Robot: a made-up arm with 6 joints.
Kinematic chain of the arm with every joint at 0, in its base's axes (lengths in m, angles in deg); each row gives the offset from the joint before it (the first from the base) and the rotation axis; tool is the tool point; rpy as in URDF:
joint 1: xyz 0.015 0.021 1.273 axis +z
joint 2: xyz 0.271 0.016 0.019 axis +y
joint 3: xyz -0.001 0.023 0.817 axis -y
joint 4: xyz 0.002 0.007 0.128 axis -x
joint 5: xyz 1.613 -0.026 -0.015 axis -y
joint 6: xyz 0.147 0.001 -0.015 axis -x
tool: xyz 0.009 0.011 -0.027 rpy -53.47 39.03 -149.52
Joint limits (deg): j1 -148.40..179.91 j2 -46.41..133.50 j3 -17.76..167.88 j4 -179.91..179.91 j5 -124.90..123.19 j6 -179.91..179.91
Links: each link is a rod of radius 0.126 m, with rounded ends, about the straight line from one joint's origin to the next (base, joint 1, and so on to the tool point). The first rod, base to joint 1, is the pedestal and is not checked.
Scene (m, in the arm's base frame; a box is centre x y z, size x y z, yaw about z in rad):
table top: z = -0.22
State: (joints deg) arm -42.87 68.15 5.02 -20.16 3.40 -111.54
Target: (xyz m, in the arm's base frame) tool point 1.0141 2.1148 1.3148
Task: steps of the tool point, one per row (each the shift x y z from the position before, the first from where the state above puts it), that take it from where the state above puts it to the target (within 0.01 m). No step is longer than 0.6 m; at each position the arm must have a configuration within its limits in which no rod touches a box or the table.
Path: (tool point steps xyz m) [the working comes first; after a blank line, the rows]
Joints at the target: 63.36 30.23 3.74 -20.57 0.68 -110.33
Straight joint move there: clear.

1: 0.3360 0.3239 0.1388
2: 0.2497 0.4148 0.1454
3: 0.1386 0.4797 0.1510
4: 0.0116 0.5118 0.1558
5: -0.1217 0.5078 0.1594
6: -0.2501 0.4664 0.1620
7: -0.3638 0.3915 0.1636
8: -0.4530 0.2876 0.1642

